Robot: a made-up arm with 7 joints. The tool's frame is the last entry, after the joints.
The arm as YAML. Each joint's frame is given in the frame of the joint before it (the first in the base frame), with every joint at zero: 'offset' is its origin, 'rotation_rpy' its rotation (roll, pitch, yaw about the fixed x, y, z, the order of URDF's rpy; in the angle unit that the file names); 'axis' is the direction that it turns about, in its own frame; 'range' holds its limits. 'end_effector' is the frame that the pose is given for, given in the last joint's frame.
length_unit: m
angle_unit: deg
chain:
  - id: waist
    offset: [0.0, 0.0, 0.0]
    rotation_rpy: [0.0, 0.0, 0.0]
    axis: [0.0, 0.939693, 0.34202]
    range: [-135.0, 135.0]
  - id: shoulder
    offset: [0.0, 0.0, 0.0]
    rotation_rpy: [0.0, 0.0, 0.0]
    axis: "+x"
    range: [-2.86, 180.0]
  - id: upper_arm
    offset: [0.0, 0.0, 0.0]
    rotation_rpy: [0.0, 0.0, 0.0]
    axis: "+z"
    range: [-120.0, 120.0]
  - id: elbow
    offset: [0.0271, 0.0, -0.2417]
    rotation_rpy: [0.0, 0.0, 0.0]
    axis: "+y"
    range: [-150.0, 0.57]
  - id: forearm
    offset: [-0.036, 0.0, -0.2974]
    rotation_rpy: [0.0, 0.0, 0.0]
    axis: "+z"
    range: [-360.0, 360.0]
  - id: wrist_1
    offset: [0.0, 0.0, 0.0]
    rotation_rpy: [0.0, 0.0, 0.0]
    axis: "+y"
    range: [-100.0, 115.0]
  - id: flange
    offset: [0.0, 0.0, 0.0]
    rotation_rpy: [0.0, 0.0, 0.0]
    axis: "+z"
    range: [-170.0, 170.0]
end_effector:
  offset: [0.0, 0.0, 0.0]
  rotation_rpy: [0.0, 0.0, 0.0]
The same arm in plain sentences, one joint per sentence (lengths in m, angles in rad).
The arm has seven revolute joints in a row. What follows holds with every joint at zero, and every direction is one of the base frame's.
Joint 1 is mounted at the same point as the base frame's origin and turns about the direction (0, 0.9397, 0.342), from -2.3562 to 2.3562 rad.
Joint 2 is mounted at the same point as joint 1 and turns about +x, from -0.0499 to 3.1416 rad.
Joint 3 is mounted at the same point as joint 2 and turns about +z, from -2.0944 to 2.0944 rad.
Joint 4 is mounted 0.0271 m along +x and 0.2417 m along -z from joint 3 and turns about +y, from -2.618 to 0.0099 rad.
Joint 5 is mounted 0.036 m along -x and 0.2974 m along -z from joint 4 and turns about +z, from -6.2832 to 6.2832 rad.
Joint 6 is mounted at the same point as joint 5 and turns about +y, from -1.7453 to 2.0071 rad.
Joint 7 is mounted at the same point as joint 6 and turns about +z, from -2.9671 to 2.9671 rad.
The tool frame, which is the frame that the pose is given for, is mounted at the same point as joint 7; its axes are parallel to the base frame's.

